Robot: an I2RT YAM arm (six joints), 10 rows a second.
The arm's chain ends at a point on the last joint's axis. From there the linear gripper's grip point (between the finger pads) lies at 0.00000 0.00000 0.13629 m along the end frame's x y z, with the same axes.
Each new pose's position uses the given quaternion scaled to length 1; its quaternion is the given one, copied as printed.
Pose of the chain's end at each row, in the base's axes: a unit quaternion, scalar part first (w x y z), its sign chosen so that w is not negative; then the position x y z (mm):
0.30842, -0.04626, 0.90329, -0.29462, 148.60, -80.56, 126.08
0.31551, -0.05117, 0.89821, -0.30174, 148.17, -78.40, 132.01
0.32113, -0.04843, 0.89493, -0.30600, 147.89, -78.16, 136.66
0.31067, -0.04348, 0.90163, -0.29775, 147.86, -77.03, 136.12
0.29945, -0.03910, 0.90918, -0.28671, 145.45, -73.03, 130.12
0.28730, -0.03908, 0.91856, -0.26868, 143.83, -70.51, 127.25
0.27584, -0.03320, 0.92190, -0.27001, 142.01, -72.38, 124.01
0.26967, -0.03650, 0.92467, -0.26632, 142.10, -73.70, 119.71
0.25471, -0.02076, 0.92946, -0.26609, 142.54, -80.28, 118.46
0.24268, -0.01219, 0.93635, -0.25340, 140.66, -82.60, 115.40
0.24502, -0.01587, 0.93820, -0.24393, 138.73, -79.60, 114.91
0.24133, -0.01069, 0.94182, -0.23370, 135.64, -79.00, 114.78
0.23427, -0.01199, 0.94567, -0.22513, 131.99, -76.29, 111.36
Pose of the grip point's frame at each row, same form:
0.30842, -0.04626, 0.90329, -0.29462, 228.25, -149.21, 39.38
0.31551, -0.05117, 0.89821, -0.30174, 229.63, -147.88, 47.67
0.32113, -0.04843, 0.89493, -0.30600, 230.27, -148.57, 54.00
0.31067, -0.04348, 0.90163, -0.29775, 227.74, -146.53, 50.30
0.29945, -0.03910, 0.90918, -0.28671, 222.72, -140.89, 40.68
0.28730, -0.03908, 0.91856, -0.26868, 218.63, -134.72, 33.14
0.27584, -0.03320, 0.92190, -0.27001, 213.77, -137.74, 28.33
0.26967, -0.03650, 0.92467, -0.26632, 212.72, -138.14, 22.58
0.25471, -0.02076, 0.92946, -0.26609, 208.58, -146.25, 19.15
0.24268, -0.01219, 0.93635, -0.25340, 203.44, -146.47, 12.67
0.24502, -0.01587, 0.93820, -0.24393, 202.44, -140.92, 11.20
0.24133, -0.01069, 0.94182, -0.23370, 198.28, -138.29, 9.25
0.23427, -0.01199, 0.94567, -0.22513, 193.11, -133.56, 3.85

